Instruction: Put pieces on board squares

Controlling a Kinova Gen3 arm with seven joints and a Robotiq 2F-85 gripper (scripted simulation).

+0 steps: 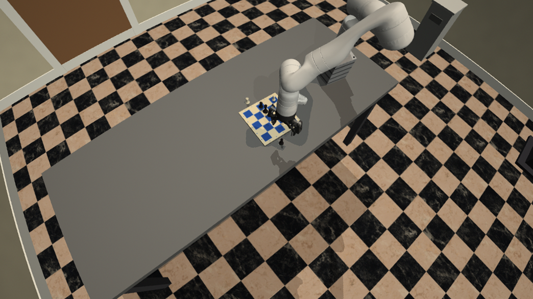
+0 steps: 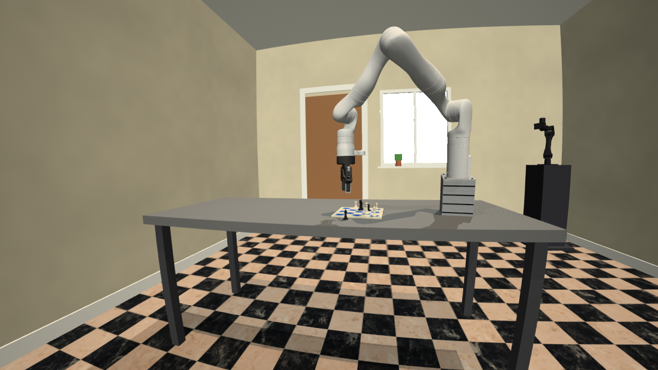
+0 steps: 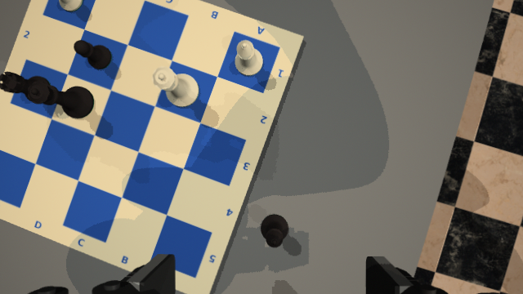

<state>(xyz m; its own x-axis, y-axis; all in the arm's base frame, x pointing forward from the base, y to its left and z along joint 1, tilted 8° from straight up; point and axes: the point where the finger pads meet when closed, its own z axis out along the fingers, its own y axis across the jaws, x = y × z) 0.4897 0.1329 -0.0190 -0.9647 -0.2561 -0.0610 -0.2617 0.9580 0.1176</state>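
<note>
My hand is 100 mm above the black bishop. Round my hand: tall black piece: 50 mm behind, 170 mm to the right, 90 mm below; then chessboard: 50 mm behind, 130 mm to the right, 120 mm below; then tall white piece: 80 mm behind, 90 mm to the right, 90 mm below.
</note>
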